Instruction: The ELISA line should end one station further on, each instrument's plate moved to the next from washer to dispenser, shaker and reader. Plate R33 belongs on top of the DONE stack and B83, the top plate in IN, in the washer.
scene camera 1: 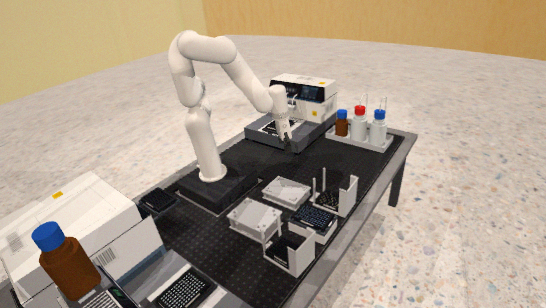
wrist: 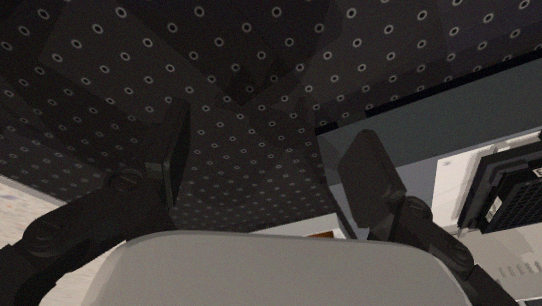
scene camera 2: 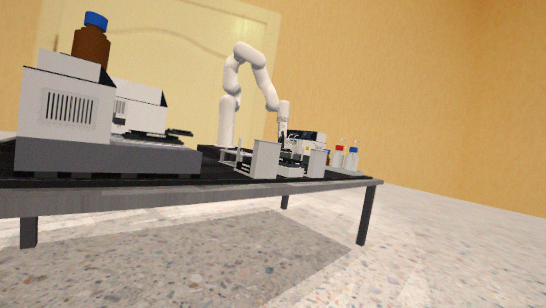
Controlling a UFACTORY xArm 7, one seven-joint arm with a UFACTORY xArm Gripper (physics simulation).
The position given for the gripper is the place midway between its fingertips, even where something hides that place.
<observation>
The gripper (wrist: 274,136) is open, with nothing in its grasp. Also in view: a blue-tinted plate (scene camera 1: 316,218).
The wrist view misses the blue-tinted plate: it is out of frame.
</observation>
